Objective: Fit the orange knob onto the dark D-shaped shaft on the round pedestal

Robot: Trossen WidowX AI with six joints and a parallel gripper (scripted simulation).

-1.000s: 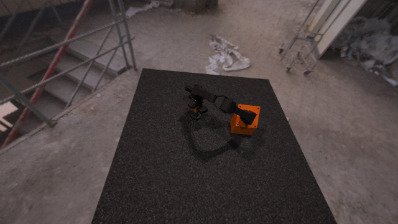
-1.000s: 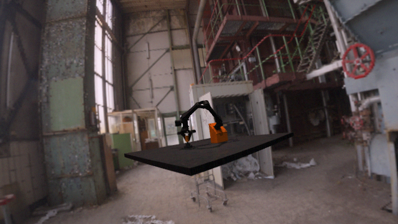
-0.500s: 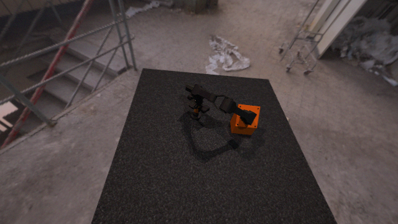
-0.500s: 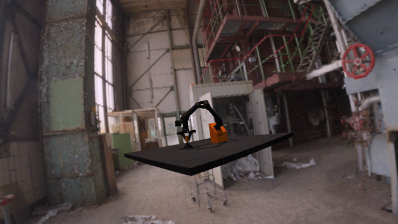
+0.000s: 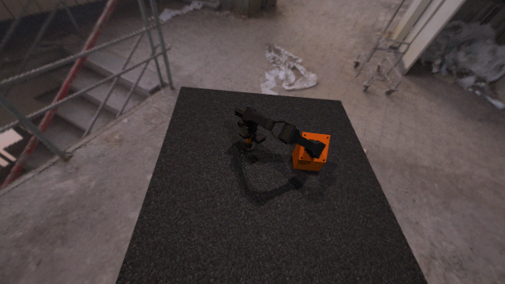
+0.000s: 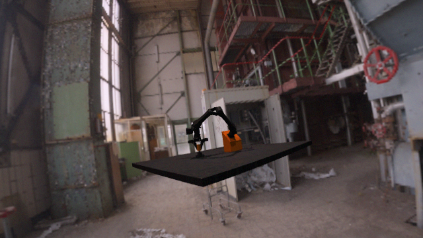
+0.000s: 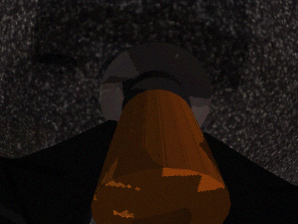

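Right now my gripper tip is 20 mm below the orange knob. Also, from my gripper tip: pedestal (40 mm below).
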